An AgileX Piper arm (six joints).
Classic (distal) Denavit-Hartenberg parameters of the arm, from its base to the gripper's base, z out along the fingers. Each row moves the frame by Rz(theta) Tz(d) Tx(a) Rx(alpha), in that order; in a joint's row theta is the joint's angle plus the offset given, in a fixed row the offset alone. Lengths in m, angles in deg.
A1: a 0, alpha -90, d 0.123, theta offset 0
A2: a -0.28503, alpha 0, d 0, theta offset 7.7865
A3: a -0.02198, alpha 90, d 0, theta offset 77.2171
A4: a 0, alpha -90, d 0.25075, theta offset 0
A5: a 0, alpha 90, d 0, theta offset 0
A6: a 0, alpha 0, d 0.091, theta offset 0
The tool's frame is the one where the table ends.
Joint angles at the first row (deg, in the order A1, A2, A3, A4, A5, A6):
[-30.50, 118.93, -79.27, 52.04, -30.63, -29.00]
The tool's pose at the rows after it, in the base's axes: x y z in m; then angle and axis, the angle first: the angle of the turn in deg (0 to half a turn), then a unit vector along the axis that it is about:
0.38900 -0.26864 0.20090 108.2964 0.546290 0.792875 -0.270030
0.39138 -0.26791 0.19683 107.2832 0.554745 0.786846 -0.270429
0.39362 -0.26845 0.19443 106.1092 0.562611 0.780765 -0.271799
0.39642 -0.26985 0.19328 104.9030 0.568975 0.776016 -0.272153
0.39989 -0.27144 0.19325 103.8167 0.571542 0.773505 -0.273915
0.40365 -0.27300 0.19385 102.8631 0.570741 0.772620 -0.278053
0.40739 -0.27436 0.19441 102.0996 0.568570 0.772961 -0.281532
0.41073 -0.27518 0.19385 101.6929 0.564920 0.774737 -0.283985
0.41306 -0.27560 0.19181 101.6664 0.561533 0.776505 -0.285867
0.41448 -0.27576 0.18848 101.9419 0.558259 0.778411 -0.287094
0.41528 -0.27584 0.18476 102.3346 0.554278 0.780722 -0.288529
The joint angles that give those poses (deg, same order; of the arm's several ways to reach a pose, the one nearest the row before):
[-30.08, 119.84, -79.27, 50.71, -32.17, -26.09]
[-29.73, 120.70, -79.36, 49.61, -33.79, -23.77]
[-29.56, 121.50, -79.72, 48.54, -35.23, -21.72]
[-29.49, 122.31, -80.45, 47.53, -36.27, -19.99]
[-29.44, 123.11, -81.49, 46.75, -36.97, -19.02]
[-29.36, 123.88, -82.66, 46.18, -37.54, -18.71]
[-29.29, 124.60, -83.83, 45.71, -37.87, -18.64]
[-29.20, 125.29, -84.78, 45.36, -37.99, -18.75]
[-29.11, 125.90, -85.36, 45.20, -38.07, -18.95]
[-29.05, 126.45, -85.62, 45.12, -38.12, -19.15]
[-29.02, 126.92, -85.68, 44.98, -38.16, -19.35]

